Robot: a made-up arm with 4 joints. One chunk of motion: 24 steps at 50 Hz.
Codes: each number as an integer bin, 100 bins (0 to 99) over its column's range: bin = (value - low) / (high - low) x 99, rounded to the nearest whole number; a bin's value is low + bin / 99 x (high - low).
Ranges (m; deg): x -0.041..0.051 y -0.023..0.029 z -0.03..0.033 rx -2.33..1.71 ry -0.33..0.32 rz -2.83..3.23
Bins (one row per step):
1: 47 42 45 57 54 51
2: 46 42 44 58 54 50
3: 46 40 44 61 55 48
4: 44 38 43 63 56 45
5: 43 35 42 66 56 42
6: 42 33 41 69 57 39
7: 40 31 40 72 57 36
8: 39 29 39 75 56 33
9: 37 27 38 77 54 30
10: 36 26 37 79 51 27
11: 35 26 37 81 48 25
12: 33 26 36 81 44 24
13: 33 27 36 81 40 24
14: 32 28 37 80 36 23
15: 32 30 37 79 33 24
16: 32 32 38 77 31 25
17: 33 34 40 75 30 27
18: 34 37 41 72 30 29
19: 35 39 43 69 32 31
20: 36 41 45 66 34 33
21: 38 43 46 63 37 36
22: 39 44 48 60 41 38
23: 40 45 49 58 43 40
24: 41 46 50 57 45 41
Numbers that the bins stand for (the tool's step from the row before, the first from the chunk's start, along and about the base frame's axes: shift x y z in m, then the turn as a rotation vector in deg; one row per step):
1: 0.00268 -0.00094 -0.00136 -0.004 0.025 0.292
2: 0.00175 -0.00094 -0.00200 0.037 0.025 0.231
3: 0.00175 -0.00199 -0.00200 0.159 0.031 0.108
4: -0.00011 -0.00304 -0.00264 0.241 0.038 -0.075
5: -0.00104 -0.00462 -0.00327 0.363 0.038 -0.259
6: -0.00197 -0.00567 -0.00391 0.486 0.044 -0.443
7: -0.00383 -0.00672 -0.00455 0.608 0.044 -0.626
8: -0.00476 -0.00777 -0.00518 0.731 0.038 -0.810
9: -0.00662 -0.00882 -0.00582 0.812 0.025 -0.994
10: -0.00755 -0.00934 -0.00645 0.894 0.005 -1.177
11: -0.00847 -0.00934 -0.00645 0.975 -0.015 -1.300
12: -0.01033 -0.00934 -0.00709 0.975 -0.041 -1.361
13: -0.01033 -0.00882 -0.00709 0.975 -0.067 -1.361
14: -0.01126 -0.00829 -0.00645 0.935 -0.094 -1.422
15: -0.01126 -0.00724 -0.00645 0.894 -0.113 -1.361
16: -0.01126 -0.00619 -0.00582 0.812 -0.126 -1.300
17: -0.01033 -0.00514 -0.00455 0.731 -0.133 -1.177
18: -0.00940 -0.00357 -0.00391 0.608 -0.133 -1.055
19: -0.00847 -0.00252 -0.00264 0.486 -0.120 -0.932
20: -0.00755 -0.00146 -0.00136 0.363 -0.107 -0.810
21: -0.00569 -0.00041 -0.00073 0.241 -0.087 -0.626
22: -0.00476 0.00011 0.00055 0.118 -0.061 -0.504
23: -0.00383 0.00064 0.00118 0.037 -0.048 -0.382
24: -0.00290 0.00116 0.00182 -0.004 -0.035 -0.320

